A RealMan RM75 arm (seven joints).
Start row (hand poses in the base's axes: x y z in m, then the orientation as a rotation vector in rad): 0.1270, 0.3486, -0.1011, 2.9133, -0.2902, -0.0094
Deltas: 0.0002, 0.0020, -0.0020, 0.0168, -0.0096, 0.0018; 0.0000, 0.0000, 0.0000, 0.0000, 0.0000, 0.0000; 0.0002, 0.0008, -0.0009, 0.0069, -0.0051, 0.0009; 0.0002, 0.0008, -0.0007, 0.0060, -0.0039, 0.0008; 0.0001, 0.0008, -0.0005, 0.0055, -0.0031, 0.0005; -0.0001, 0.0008, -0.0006, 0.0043, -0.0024, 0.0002; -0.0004, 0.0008, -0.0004, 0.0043, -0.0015, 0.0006; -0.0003, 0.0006, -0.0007, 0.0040, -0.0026, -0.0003; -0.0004, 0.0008, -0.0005, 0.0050, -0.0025, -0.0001; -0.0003, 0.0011, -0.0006, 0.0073, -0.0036, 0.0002; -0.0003, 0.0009, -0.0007, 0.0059, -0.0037, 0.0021; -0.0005, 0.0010, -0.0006, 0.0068, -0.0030, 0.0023; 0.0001, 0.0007, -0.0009, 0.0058, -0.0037, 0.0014; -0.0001, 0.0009, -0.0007, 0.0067, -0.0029, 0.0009; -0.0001, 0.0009, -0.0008, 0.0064, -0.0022, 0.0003; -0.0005, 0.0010, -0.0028, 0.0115, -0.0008, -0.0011; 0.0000, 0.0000, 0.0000, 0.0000, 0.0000, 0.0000; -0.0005, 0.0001, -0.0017, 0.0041, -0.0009, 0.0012; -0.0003, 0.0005, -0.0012, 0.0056, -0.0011, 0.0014; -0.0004, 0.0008, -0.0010, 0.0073, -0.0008, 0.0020; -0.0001, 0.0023, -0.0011, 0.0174, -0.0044, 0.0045
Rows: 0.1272, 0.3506, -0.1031, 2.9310, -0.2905, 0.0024; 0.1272, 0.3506, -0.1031, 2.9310, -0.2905, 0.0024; 0.1274, 0.3514, -0.1040, 2.9384, -0.2905, 0.0090; 0.1276, 0.3522, -0.1047, 2.9448, -0.2904, 0.0140; 0.1277, 0.3530, -0.1052, 2.9506, -0.2906, 0.0179; 0.1276, 0.3538, -0.1058, 2.9551, -0.2910, 0.0209; 0.1272, 0.3546, -0.1062, 2.9596, -0.2907, 0.0226; 0.1269, 0.3552, -0.1069, 2.9637, -0.2919, 0.0259; 0.1265, 0.3560, -0.1074, 2.9688, -0.2929, 0.0289; 0.1262, 0.3571, -0.1080, 2.9763, -0.2938, 0.0333; 0.1259, 0.3580, -0.1087, 2.9827, -0.2917, 0.0382; 0.1254, 0.3590, -0.1093, 2.9900, -0.2893, 0.0420; 0.1255, 0.3597, -0.1102, 2.9962, -0.2882, 0.0469; 0.1254, 0.3606, -0.1109, 3.0032, -0.2879, 0.0505; 0.1253, 0.3615, -0.1117, 3.0097, -0.2884, 0.0530; 0.1248, 0.3625, -0.1145, 3.0210, -0.2914, 0.0526; 0.1248, 0.3625, -0.1145, 3.0210, -0.2914, 0.0526; 0.1243, 0.3626, -0.1162, 3.0253, -0.2901, 0.0535; 0.1240, 0.3631, -0.1174, 3.0311, -0.2887, 0.0546; 0.1236, 0.3639, -0.1184, 3.0387, -0.2866, 0.0550; 0.1235, 0.3662, -0.1195, 3.0569, -0.2821, 0.0598
